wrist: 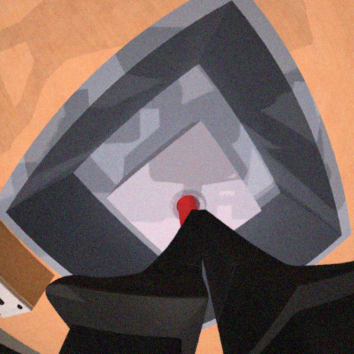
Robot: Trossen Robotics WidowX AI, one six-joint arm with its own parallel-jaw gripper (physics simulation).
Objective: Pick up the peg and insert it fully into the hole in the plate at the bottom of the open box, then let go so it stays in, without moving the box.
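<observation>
The open grey box point(291, 120) fills much of the wrist view, with its walls around a pale square plate point(140, 195) at the bottom. The red peg point(187, 205) is at the round hole point(201, 198) in the plate, and part of the hole's rim shows around it. The peg's lower part in the view is hidden behind my fingertips, so its depth in the hole cannot be told. My gripper point(197, 215) is shut, with its black fingertips together and no peg between them. It is over the box, and its tips overlap the peg in the view.
A brown block point(22, 260) lies outside the box at the left edge, with a white piece with black dots point(14, 302) beside it. The orange tabletop point(30, 75) surrounds the box. The box walls stand on all sides of the plate.
</observation>
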